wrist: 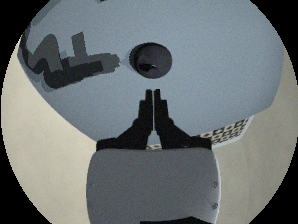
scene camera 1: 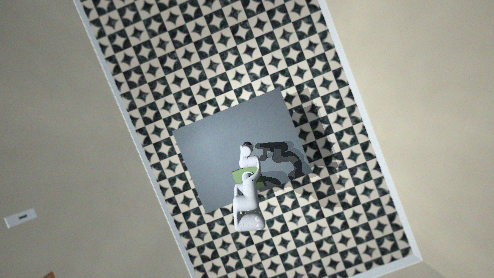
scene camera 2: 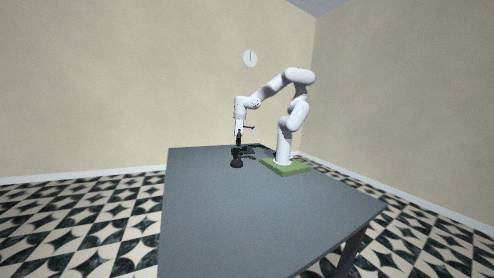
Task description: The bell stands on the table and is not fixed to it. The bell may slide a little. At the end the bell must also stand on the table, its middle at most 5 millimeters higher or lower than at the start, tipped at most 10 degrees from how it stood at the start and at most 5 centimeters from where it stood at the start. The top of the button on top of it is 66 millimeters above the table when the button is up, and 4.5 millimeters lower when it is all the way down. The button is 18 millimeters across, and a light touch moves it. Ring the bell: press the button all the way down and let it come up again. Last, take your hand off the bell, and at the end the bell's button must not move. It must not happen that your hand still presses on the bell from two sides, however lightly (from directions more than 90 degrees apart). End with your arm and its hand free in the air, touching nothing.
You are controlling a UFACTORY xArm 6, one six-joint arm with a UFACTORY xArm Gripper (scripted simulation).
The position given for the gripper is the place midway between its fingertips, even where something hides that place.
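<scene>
Visible: a bell (wrist: 156, 57), the gripper (wrist: 153, 98).
</scene>
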